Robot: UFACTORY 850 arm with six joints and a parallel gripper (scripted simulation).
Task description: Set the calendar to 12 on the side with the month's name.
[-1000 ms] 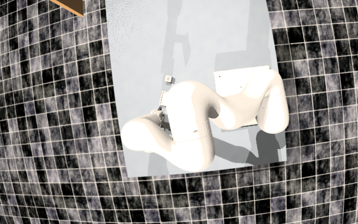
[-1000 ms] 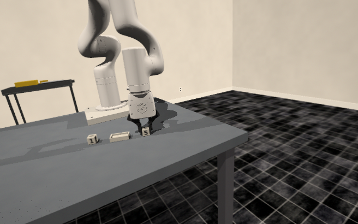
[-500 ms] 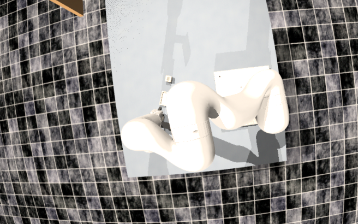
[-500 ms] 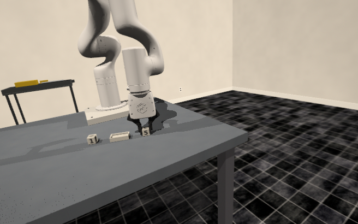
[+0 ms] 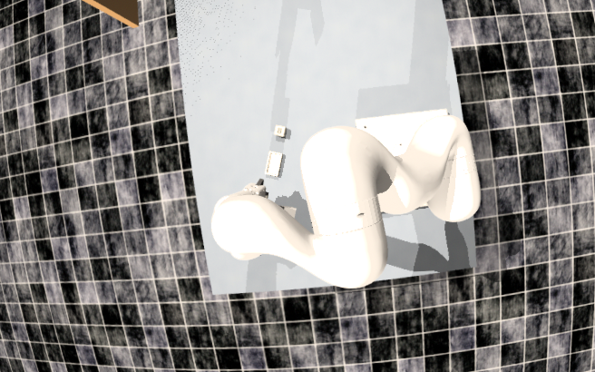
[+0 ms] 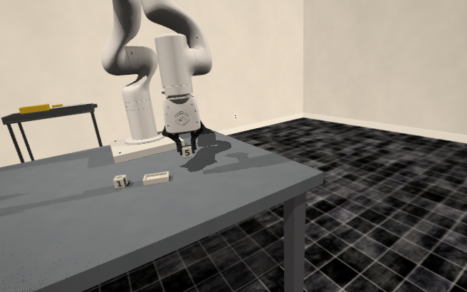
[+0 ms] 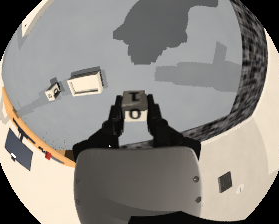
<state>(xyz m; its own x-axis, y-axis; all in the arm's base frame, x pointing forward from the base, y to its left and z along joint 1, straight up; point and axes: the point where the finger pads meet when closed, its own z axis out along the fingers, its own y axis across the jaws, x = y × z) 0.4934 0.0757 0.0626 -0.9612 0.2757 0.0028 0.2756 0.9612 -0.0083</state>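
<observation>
Now: hand 10 cm to the left of the calendar tray, 9 cm above it and 3 cm past it.
</observation>
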